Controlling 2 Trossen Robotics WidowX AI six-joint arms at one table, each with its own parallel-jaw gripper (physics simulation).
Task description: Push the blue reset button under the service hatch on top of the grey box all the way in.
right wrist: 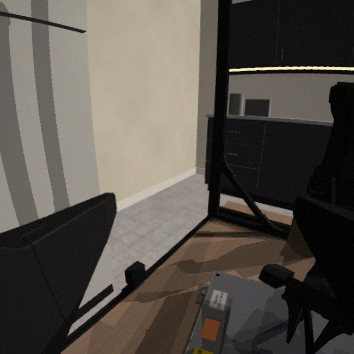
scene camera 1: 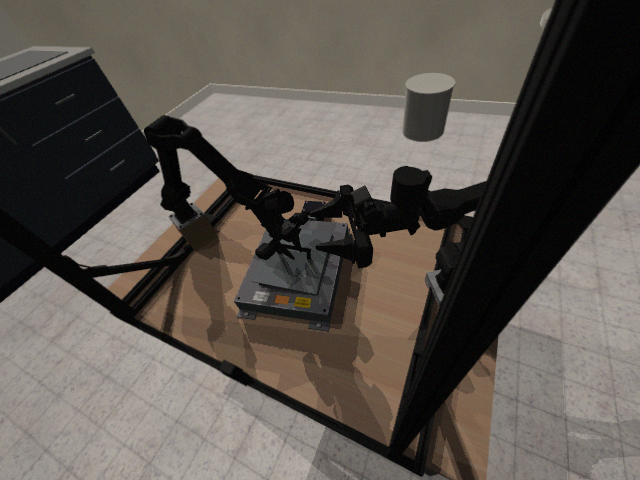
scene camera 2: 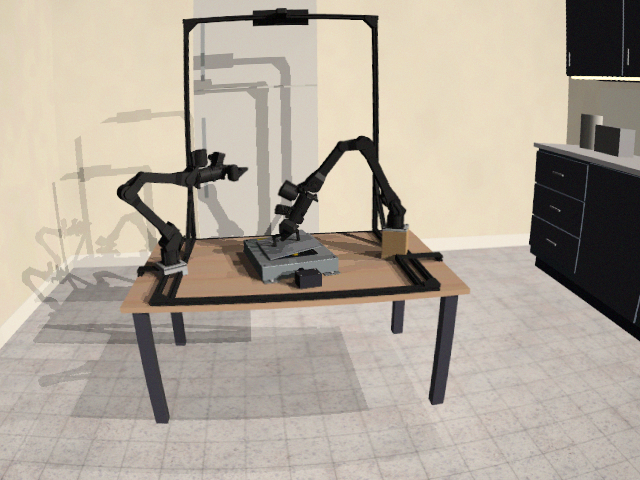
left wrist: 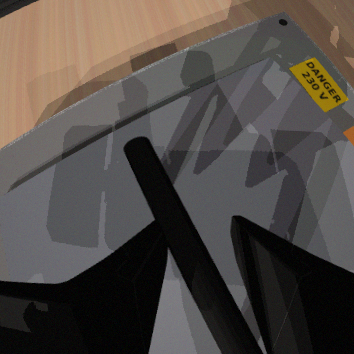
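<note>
The grey box (scene camera 1: 247,289) (scene camera 2: 299,264) (left wrist: 240,52) lies on the table. Its grey hatch (scene camera 1: 268,276) (scene camera 2: 271,253) (left wrist: 215,175) is tilted, with one side raised; a dark opening with a yellow patch shows beneath in scene camera 2. My left gripper (scene camera 1: 295,246) (scene camera 2: 287,238) (left wrist: 199,223) (right wrist: 300,310) is shut on the black handle (left wrist: 165,215) on the hatch; in the left wrist view the bar runs between the fingers. My right gripper (scene camera 1: 315,231) (scene camera 2: 245,170) (right wrist: 206,203) is open and empty, high above and beside the box. The blue reset button does not show; the hatch and left gripper cover much of the box top.
A small black box (scene camera 1: 314,206) (scene camera 2: 308,277) stands close to the grey box. Black frame bars (scene camera 2: 305,298) run along the table edges. A tan block (scene camera 1: 199,232) (scene camera 2: 394,242) carries the left arm. Yellow and orange labels (scene camera 1: 302,302) (scene camera 1: 282,299) are on the grey box.
</note>
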